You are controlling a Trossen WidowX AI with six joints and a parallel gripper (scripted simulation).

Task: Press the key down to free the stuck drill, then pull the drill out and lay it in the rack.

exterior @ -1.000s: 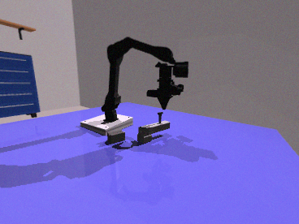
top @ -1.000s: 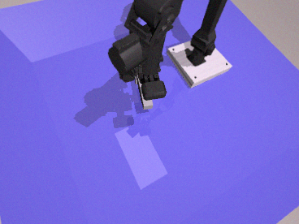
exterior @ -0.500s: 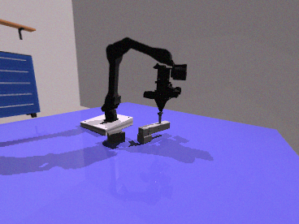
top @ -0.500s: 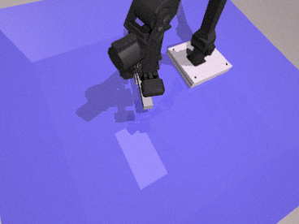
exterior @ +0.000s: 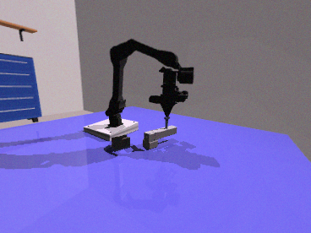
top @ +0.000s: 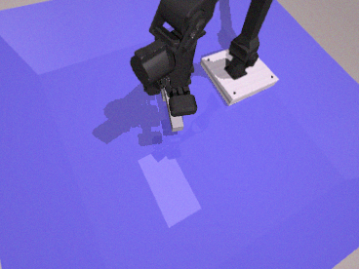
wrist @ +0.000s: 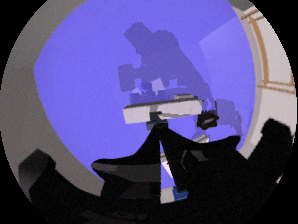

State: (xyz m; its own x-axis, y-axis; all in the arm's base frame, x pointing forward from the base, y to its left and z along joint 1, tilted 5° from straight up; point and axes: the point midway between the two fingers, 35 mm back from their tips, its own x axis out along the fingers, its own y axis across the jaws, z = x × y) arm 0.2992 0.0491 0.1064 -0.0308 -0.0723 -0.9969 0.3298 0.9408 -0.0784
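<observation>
My gripper tip is 30 mm above the small dark key. From my gripper tip the other things lie so: grey rack 160 mm to the right, 140 mm behind, 110 mm below; grey holder block 80 mm below, 30 mm to the right, 10 mm behind; tan drill 80 mm below, 50 mm to the right, 20 mm behind.
</observation>
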